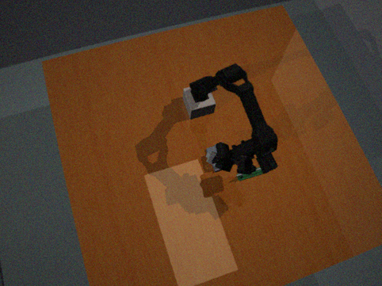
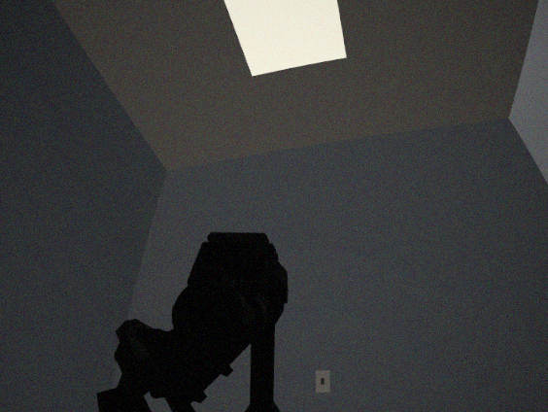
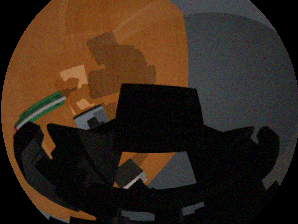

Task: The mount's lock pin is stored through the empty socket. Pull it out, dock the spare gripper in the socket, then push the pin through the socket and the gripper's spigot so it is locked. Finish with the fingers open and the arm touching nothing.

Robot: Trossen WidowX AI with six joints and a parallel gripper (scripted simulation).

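Right now my gripper tip is 120 mm above the grey mount, 60 mm to the right of it and 60 mm past it. Round my gripper tip: flat green strip 170 mm to the left, 150 mm below, 50 mm ahead; spare gripper 10 mm to the left, 10 mm behind.
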